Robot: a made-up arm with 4 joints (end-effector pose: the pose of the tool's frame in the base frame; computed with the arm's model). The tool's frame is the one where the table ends. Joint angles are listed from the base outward.
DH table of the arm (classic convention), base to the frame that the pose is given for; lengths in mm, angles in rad. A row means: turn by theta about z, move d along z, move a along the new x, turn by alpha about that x. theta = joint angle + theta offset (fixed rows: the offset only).
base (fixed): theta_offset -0.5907; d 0; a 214.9; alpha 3.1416
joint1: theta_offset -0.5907; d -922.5; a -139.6; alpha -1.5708
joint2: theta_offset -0.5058; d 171.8; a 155; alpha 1.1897
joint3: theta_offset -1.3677; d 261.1; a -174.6; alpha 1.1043
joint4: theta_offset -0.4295; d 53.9; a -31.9; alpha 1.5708
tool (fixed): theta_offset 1.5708; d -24; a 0; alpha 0
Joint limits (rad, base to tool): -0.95..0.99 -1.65..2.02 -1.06..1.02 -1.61..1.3
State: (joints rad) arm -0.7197 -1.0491 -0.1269 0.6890
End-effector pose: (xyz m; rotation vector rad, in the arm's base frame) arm 0.2379 -0.7003 0.8217 -0.8886 -0.9606 -1.6950
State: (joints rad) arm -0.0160 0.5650 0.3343 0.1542
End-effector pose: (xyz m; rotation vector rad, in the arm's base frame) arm 0.0838 -0.5522 0.6902 -0.9172 0.2933 2.6324
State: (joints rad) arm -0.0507 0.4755 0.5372 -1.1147
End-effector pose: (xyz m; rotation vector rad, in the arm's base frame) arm 0.0781 -0.4968 0.6631 -1.2135 -1.3670 2.5300
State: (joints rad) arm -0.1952 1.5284 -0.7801 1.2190
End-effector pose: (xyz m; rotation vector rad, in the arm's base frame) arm 0.4029 -0.5527 1.0228 2.1089 -1.3820 -1.7780
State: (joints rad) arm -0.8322 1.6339 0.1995 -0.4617
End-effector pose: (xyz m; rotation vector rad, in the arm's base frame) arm 0.5669 -0.3325 0.8714 1.6066 1.2157 -1.4142
